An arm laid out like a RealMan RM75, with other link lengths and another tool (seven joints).
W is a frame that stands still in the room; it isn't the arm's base.
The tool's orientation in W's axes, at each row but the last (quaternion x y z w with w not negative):
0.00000 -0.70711 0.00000 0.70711
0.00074 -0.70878 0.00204 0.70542
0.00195 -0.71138 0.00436 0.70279
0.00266 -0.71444 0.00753 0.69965
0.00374 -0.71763 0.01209 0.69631
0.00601 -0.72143 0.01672 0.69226
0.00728 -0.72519 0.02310 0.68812
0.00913 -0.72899 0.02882 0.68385
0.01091 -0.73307 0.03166 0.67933
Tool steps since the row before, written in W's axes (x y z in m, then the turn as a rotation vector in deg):
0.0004 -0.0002 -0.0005 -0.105 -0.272 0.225
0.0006 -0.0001 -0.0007 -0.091 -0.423 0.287
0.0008 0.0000 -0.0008 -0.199 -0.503 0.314
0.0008 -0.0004 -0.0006 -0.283 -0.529 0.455
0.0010 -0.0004 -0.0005 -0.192 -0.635 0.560
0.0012 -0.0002 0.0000 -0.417 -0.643 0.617
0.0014 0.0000 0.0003 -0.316 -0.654 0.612
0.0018 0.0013 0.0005 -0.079 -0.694 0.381
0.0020 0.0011 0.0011 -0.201 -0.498 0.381
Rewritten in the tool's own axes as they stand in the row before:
-0.0005 -0.0002 -0.0004 0.225 -0.272 0.105
-0.0007 -0.0001 -0.0006 0.287 -0.423 0.091
-0.0008 0.0000 -0.0008 0.315 -0.502 0.200
-0.0006 -0.0004 -0.0008 0.457 -0.528 0.281
-0.0005 -0.0004 -0.0010 0.558 -0.637 0.189
-0.0001 -0.0002 -0.0012 0.624 -0.639 0.412
0.0002 -0.0001 -0.0014 0.614 -0.654 0.312
0.0004 0.0012 -0.0019 0.367 -0.700 0.093
0.0010 0.0009 -0.0021 0.382 -0.497 0.202

